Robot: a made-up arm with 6 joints.
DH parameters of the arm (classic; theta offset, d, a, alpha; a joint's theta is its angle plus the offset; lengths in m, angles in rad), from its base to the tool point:
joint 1: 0 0.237 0 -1.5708
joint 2: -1.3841 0 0.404 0
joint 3: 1.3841 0 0.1 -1.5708
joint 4: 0 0.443 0 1.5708
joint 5: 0 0 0.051 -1.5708
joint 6: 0 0.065 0 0
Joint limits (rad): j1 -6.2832..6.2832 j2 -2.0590..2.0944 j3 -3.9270..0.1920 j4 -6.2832..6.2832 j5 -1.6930..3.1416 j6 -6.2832..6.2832
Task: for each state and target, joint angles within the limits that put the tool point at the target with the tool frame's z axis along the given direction. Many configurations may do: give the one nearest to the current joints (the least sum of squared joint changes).
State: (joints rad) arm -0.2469 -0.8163 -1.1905 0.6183 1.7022 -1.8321
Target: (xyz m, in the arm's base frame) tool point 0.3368 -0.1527 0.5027 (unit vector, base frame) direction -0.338 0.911 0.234
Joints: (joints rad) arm -0.6289 -0.2871 -0.7815 1.2405 2.5364 -1.8321
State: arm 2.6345 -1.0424 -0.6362 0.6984 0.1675 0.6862
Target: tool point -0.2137 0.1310 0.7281 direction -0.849 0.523 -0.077
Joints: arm 2.5905 -0.8638 -0.7762 -0.0070 0.1462 0.6862
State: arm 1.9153 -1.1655 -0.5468 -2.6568 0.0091 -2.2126
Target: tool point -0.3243 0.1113 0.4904 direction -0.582 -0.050 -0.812
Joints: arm 2.7043 -0.4322 -0.7727 -2.6736 -0.7031 -2.2126
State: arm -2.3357 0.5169 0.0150 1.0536 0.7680 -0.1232
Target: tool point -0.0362 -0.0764 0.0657 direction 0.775 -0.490 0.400
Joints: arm -2.6827 0.6865 -0.0542 0.8994 1.6111 -0.1232
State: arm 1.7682 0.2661 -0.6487 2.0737 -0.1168 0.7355
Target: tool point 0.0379 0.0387 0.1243 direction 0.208 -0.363 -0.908
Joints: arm 1.8470 0.1540 0.1900 2.2153 -0.1268 0.7355
